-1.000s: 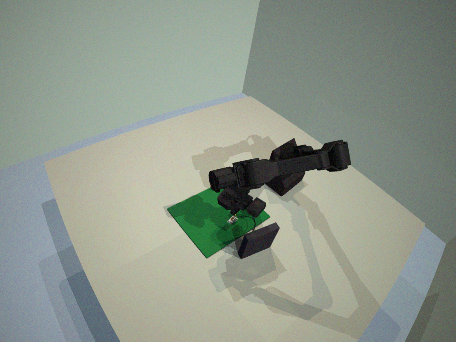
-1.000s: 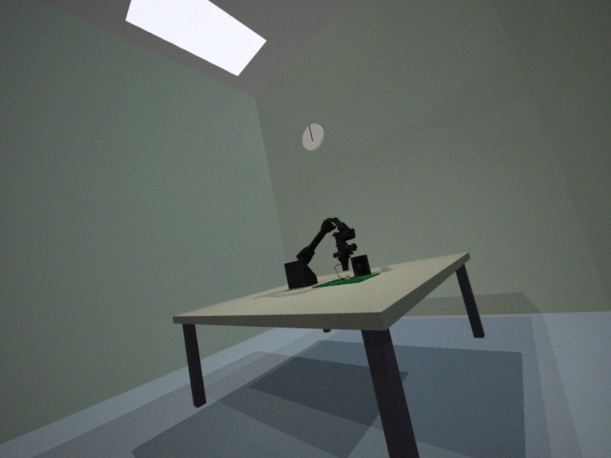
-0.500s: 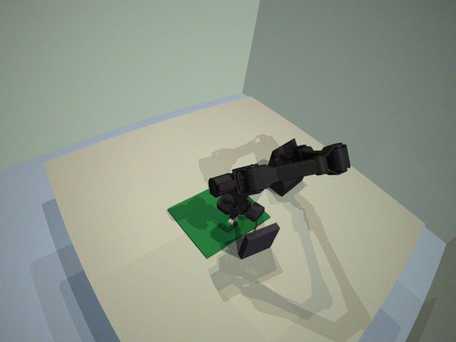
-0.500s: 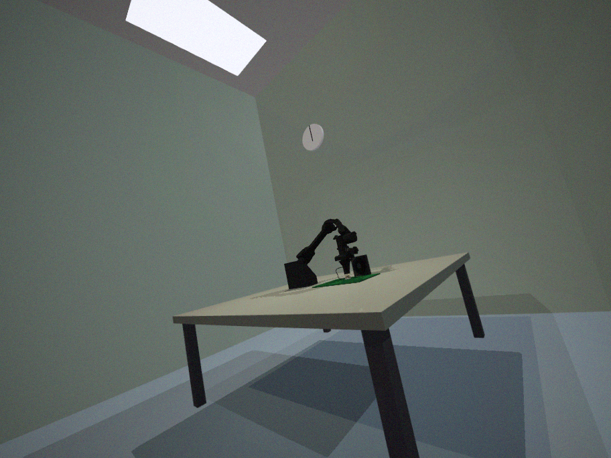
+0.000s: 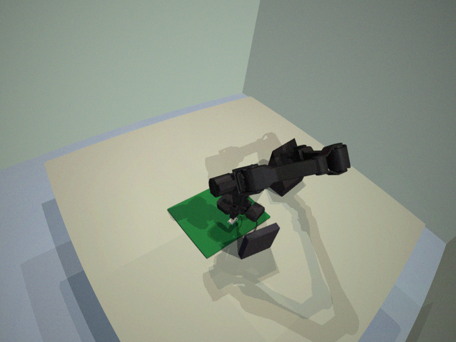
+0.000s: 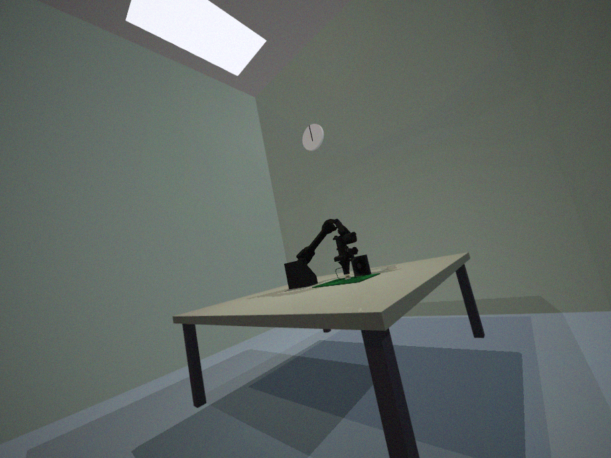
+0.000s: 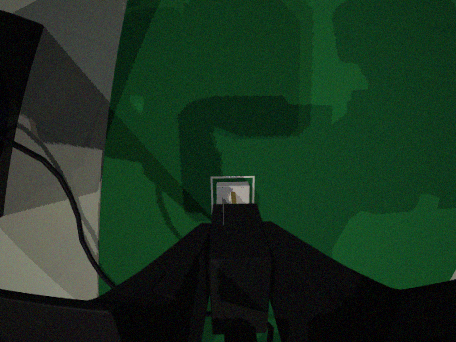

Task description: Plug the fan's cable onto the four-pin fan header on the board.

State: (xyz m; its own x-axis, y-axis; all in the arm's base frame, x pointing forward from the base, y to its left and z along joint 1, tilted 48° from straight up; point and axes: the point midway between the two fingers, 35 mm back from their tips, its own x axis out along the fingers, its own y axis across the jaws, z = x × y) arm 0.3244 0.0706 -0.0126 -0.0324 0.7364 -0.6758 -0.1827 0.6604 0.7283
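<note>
My gripper tip is 10 mm past the black plug and 10 mm below it. Round my gripper tip: white four-pin header (10 mm behind, 40 mm below); green board (10 mm ahead, 50 mm to the right, 60 mm below); dark fan (10 mm ahead, 130 mm to the left, 20 mm above).
</note>
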